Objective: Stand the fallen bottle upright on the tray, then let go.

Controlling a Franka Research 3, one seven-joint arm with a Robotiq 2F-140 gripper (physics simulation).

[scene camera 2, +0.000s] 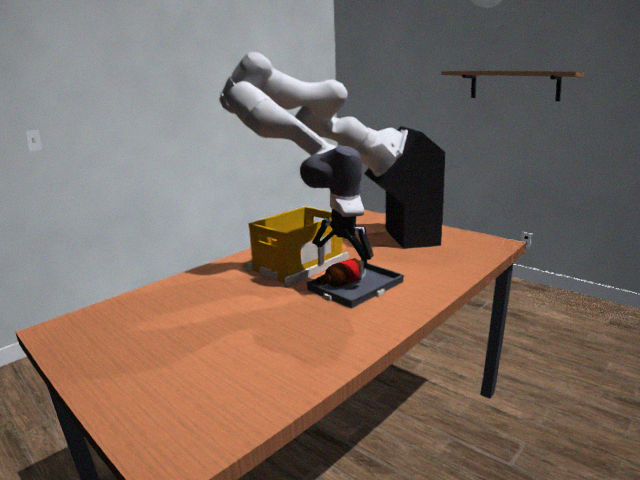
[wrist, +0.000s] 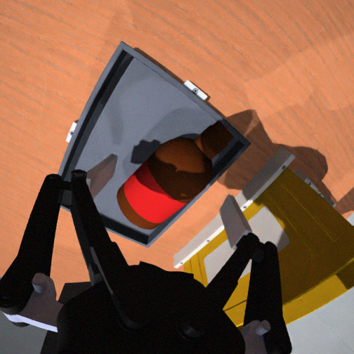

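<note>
The brown bottle with a red label [scene camera 2: 343, 273] [wrist: 162, 185] lies on its side in the dark grey tray [scene camera 2: 376, 283] [wrist: 145, 92]. Its neck points to the tray corner at the left in the scene view, upper right of the bottle in the wrist view. The gripper [scene camera 2: 341, 261] [wrist: 170, 178] points down above the bottle, wide open and empty. In the wrist view one finger is over the tray on one side of the bottle, and the other is past the tray rim, in front of the crate. Whether either finger touches the bottle cannot be told.
A yellow crate [scene camera 2: 268, 253] [wrist: 310, 235] stands close beside the tray, with pale brackets [scene camera 2: 296, 277] [wrist: 200, 246] along its base. The black robot base [scene camera 2: 418, 206] stands behind on the wooden table [scene camera 2: 232, 361]. A shelf [scene camera 2: 511, 73] is on the wall.
</note>
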